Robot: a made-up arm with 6 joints. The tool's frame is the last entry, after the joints.
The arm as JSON. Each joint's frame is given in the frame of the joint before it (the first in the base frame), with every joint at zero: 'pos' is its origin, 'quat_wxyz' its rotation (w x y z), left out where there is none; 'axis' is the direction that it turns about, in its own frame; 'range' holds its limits. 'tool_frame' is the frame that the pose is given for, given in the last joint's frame.
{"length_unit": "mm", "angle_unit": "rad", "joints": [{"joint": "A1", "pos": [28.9, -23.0, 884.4], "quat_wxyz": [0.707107, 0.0, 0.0, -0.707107], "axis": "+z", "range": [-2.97, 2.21]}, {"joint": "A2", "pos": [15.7, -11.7, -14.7], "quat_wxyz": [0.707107, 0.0, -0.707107, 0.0], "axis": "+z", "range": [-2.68, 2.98]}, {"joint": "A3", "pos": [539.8, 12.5, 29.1], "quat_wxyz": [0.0, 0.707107, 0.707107, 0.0], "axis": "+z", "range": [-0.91, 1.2]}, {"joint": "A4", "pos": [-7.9, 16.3, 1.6], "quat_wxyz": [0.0, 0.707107, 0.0, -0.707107], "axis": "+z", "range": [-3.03, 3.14]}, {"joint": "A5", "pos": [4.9, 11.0, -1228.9], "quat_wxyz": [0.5, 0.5, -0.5, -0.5], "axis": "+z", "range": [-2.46, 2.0]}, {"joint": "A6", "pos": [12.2, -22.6, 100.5], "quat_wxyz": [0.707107, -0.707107, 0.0, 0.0], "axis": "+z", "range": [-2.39, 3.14]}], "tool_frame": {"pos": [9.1, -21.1, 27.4], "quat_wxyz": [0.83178, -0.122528, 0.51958, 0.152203]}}
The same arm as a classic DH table. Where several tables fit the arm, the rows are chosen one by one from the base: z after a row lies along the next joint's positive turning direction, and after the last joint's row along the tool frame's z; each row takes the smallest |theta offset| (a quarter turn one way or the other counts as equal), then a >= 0, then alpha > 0; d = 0 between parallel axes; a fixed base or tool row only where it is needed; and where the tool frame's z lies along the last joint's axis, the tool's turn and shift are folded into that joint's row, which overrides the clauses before.
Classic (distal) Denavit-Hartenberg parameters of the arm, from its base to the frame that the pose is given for. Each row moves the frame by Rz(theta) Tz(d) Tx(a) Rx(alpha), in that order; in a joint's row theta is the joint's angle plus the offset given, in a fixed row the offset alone. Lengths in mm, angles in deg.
base (fixed): a 36.9, alpha 0, d 0, theta offset -38.51
A1: a -11.7, alpha -90, d 869.7, theta offset 38.51
A2: a 539.9, alpha 180, d 0, theta offset -88.67
A3: a 16.3, alpha -90, d -11.8, theta offset 1.33
A4: a -11, alpha 90, d -1221, theta offset 0
A5: a 12.2, alpha -90, d 95.6, theta offset 0
A6: a 23, alpha -64.53, d 4.9, theta offset -66.36
tool (fixed): a 0, alpha 0, d -0.1, theta offset 87.1
Joint limits (deg, base to tool): -170.17..126.62 -153.55..170.74 -52.14..68.75 -173.61..179.91 -140.95..114.59 -136.94..179.91

